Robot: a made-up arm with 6 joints.
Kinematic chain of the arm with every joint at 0, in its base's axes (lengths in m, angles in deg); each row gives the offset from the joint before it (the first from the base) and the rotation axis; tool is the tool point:
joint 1: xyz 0 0 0.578 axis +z
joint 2: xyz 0.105 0 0 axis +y
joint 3: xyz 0 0 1.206 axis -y
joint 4: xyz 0 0 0.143 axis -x
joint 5: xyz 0.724 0 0 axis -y
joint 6: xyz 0.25 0 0 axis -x
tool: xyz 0 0 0
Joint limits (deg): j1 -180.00..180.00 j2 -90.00..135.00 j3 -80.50..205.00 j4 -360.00..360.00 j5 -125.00..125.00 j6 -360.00..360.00
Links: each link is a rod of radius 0.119 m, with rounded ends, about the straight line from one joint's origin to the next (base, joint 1, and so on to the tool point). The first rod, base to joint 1, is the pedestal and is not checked.
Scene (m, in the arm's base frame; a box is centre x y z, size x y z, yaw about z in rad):
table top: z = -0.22
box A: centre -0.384 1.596 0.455 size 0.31 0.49 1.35 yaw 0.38
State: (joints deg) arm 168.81 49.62 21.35 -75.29 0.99 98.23
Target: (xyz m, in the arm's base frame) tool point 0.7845 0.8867 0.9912
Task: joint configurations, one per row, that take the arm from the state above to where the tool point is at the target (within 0.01 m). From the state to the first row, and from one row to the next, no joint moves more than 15 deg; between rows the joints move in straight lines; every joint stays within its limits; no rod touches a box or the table.
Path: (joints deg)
1: 156.22 45.43 18.62 -76.06 3.98 98.23
2: 143.64 41.25 15.89 -76.82 6.97 98.23
3: 131.05 37.06 13.16 -77.59 9.96 98.23
4: 118.47 32.87 10.42 -78.36 12.95 98.23
5: 105.88 28.69 7.69 -79.12 15.94 98.23
6: 92.75 26.69 -3.32 -80.13 17.93 98.23
7: 79.63 24.69 -14.33 -81.13 19.91 98.23
8: 66.50 22.70 -25.33 -82.13 21.90 98.23
9: 53.37 20.70 -36.34 -83.13 23.89 98.23

